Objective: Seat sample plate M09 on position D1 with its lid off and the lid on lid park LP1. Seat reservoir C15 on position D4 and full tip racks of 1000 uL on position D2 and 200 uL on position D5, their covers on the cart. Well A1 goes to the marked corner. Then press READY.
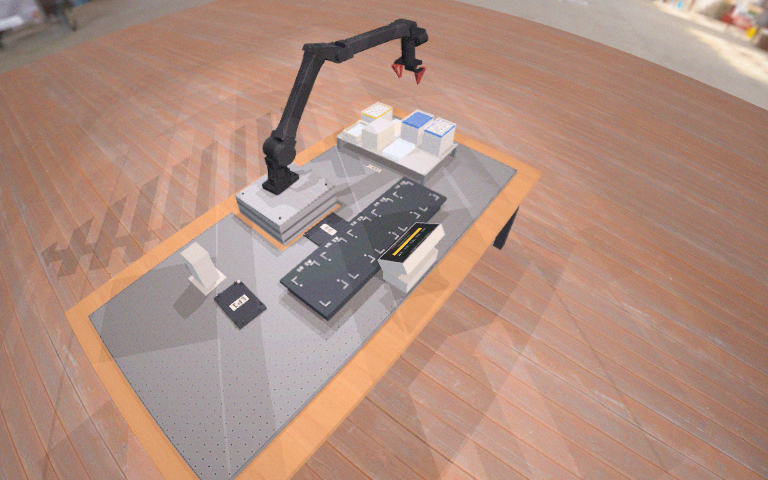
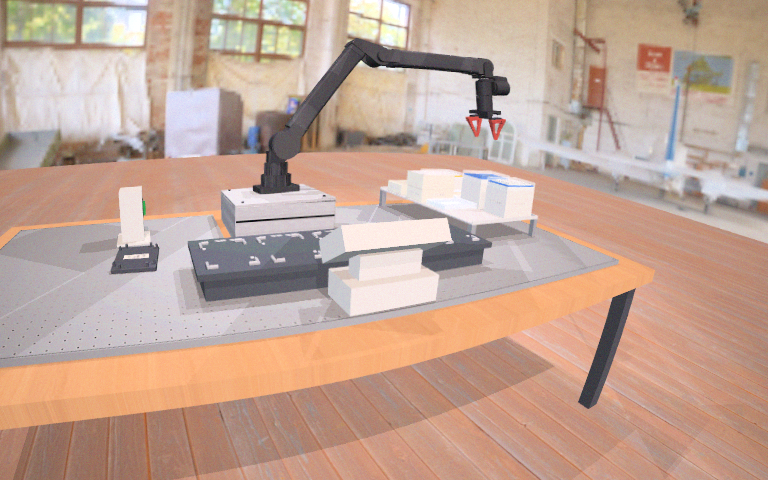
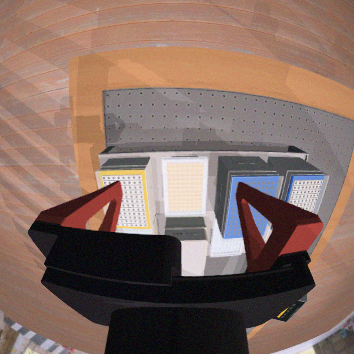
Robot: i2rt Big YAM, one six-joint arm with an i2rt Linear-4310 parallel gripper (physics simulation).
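Note:
My gripper point(image 1: 408, 80) point(image 2: 486, 137) point(image 3: 178, 187) is open and empty, high above the cart point(image 1: 433, 162) point(image 3: 156, 176). On the cart stand a yellow-edged tip rack point(image 1: 376, 110) point(image 3: 127, 202), a solid blue-topped rack point(image 1: 417, 120) point(image 3: 257, 200) and a blue-edged rack with pale tips point(image 1: 440, 129) point(image 3: 307, 192). A white-framed tan plate point(image 3: 185, 186) lies between yellow and blue racks. A cream box point(image 1: 378, 135) and a flat white piece point(image 1: 399, 150) are nearer the deck. Labels and covers are unclear. The deck point(image 1: 317, 283) point(image 2: 260, 284) bears no labware. Lid park LP1 point(image 1: 249, 314) point(image 2: 134, 264) is bare.
An upright cream post point(image 1: 198, 264) point(image 2: 131, 215) with a green button point(image 2: 143, 207) stands beside LP1. A slanted display point(image 1: 410, 243) point(image 2: 390, 234) stands at the deck's front. A dark labelled pad point(image 1: 315, 233) lies between deck and arm base point(image 1: 283, 203) point(image 2: 277, 212).

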